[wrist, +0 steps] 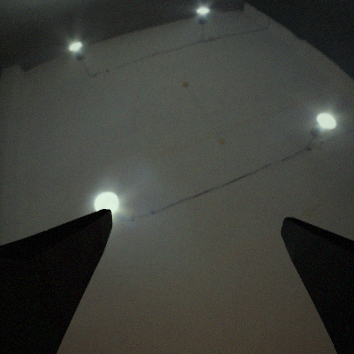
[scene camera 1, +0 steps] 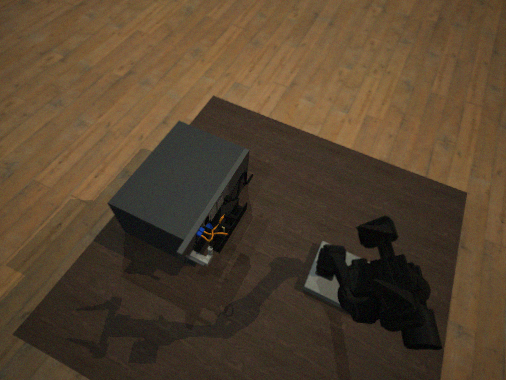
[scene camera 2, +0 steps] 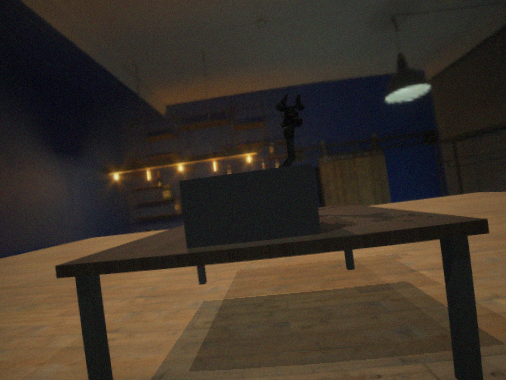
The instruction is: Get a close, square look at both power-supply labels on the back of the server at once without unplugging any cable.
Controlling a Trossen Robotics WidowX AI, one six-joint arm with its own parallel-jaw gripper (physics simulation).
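Frame: origin at the arm's base, x ahead, y left, z up, level; millimetres.
Seen in the pictures: gripper, between the fingertips: (wrist: 198, 222) (scene camera 1: 365, 252) (scene camera 2: 293, 94); arm's base, origin of its link: (scene camera 1: 326, 269).
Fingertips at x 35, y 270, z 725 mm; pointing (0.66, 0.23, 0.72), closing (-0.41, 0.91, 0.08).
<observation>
Offsets run from my fingertips to a thing's middle. "spot": to the spot under its first point.
The server (scene camera 1: 180, 185) (scene camera 2: 250, 205) is a dark grey box on the table. Its cabled back faces the arm in scene camera 1, seen steeply from above. Orange cables @(spot: dx +350, dy -141, dz -518 mm) (scene camera 1: 216, 233) with blue plugs @(dx +415, dy -128, dz -548 mm) (scene camera 1: 200, 232) and black cables @(spot: dx +384, dy -324, dz -600 mm) (scene camera 1: 231, 199) show there. The power-supply labels cannot be made out in scene camera 1; scene camera 2 shows a plain side, and the server does not show in the wrist view. My gripper (scene camera 2: 293, 100) (wrist: 198, 222) is open and empty, pointing up at the ceiling, high above the table and beyond the server in scene camera 2.
The black arm (scene camera 1: 385, 290) rises from a light grey base plate (scene camera 1: 320, 283) on the dark table (scene camera 1: 300, 175) (scene camera 2: 270, 250). A small pale block @(spot: dx +374, dy -77, dz -612 mm) (scene camera 1: 202, 258) sits at the near lower corner of the server's back. Ceiling lamps (wrist: 326, 121) show in the wrist view.
</observation>
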